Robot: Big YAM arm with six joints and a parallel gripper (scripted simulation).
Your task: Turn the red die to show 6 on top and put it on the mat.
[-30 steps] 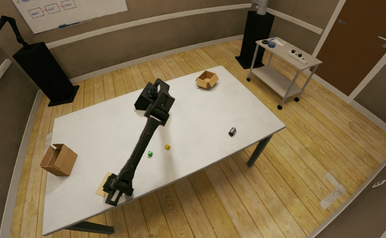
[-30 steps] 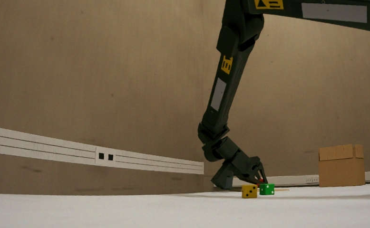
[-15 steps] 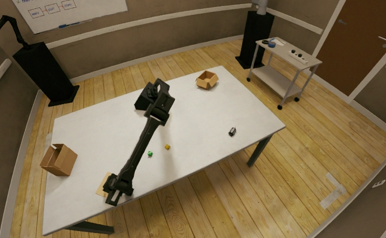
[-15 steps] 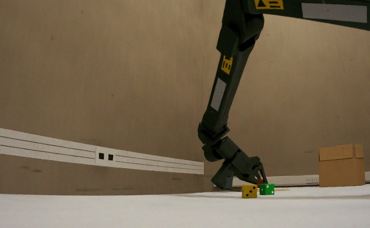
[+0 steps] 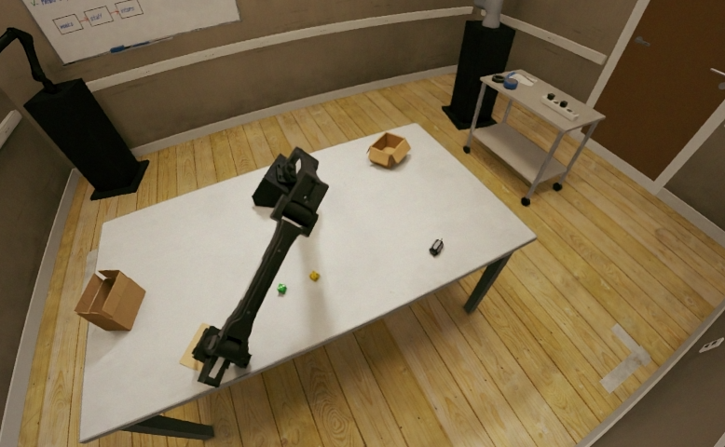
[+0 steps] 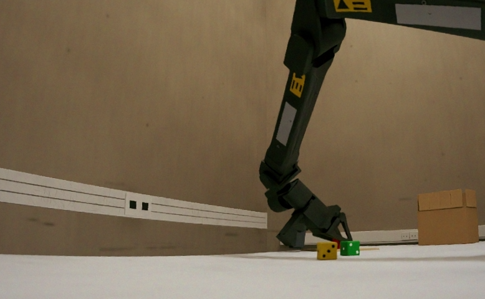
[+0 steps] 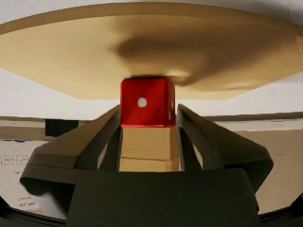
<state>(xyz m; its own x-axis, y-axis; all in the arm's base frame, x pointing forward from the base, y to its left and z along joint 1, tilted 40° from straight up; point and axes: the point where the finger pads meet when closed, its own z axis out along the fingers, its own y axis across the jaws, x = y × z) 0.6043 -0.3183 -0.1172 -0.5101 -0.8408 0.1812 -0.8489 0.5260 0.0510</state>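
My hand is 10 mm short of the red die, 10 mm to the right of it and 10 mm above it. Also, from my hand: tan mat (10 mm ahead, 10 mm to the left, 20 mm below); green die (160 mm behind, 260 mm to the left, 10 mm below); cardboard box (180 mm behind, 320 mm to the right, 40 mm above).
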